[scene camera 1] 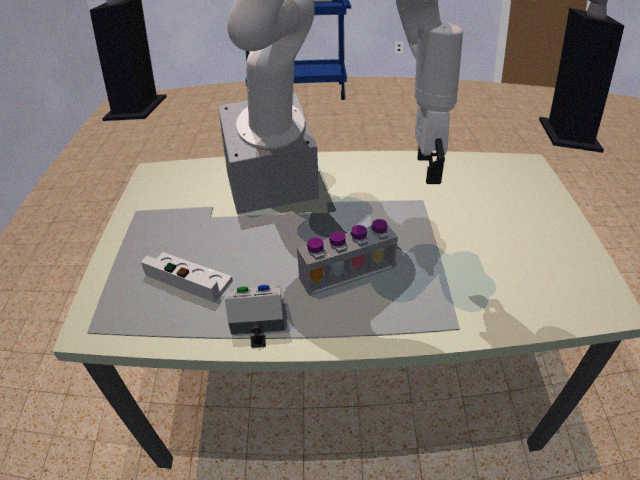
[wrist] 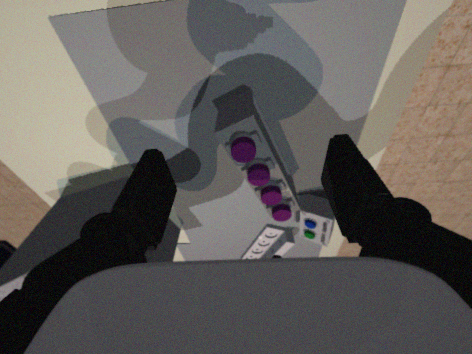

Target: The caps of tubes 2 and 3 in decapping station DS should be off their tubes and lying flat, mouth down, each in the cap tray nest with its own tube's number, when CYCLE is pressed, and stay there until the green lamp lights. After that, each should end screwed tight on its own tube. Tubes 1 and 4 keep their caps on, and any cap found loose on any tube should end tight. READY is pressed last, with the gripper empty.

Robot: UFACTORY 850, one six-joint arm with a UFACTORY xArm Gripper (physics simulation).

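Decapping station DS (scene camera 1: 347, 249) (wrist: 234, 129) holds four tubes upright in a row. Purple caps (scene camera 1: 315, 244) (scene camera 1: 337, 238) (scene camera 1: 359, 231) (scene camera 1: 379, 225) (wrist: 243, 149) (wrist: 258, 174) (wrist: 271, 195) (wrist: 281, 212) sit on all of them; tube numbers and cap tightness cannot be read. The white cap tray (scene camera 1: 178, 279) (wrist: 270, 233) has four empty nests. A control box (scene camera 1: 254, 308) (wrist: 322, 231) carries a green button (scene camera 1: 242, 289) (wrist: 309, 234) and a blue button (scene camera 1: 263, 287) (wrist: 310, 224). My gripper (scene camera 1: 434, 178) (wrist: 244, 164) is open and empty, high above the table, behind and right of the station in the scene view.
A dark green square (scene camera 1: 170, 267) and an amber square (scene camera 1: 182, 271) are on the cap tray's side. A small black object (scene camera 1: 257, 339) is at the control box's front. A grey mat (scene camera 1: 155, 315) lies under these things. The arm's base block (scene camera 1: 273, 178) stands at the table's back.
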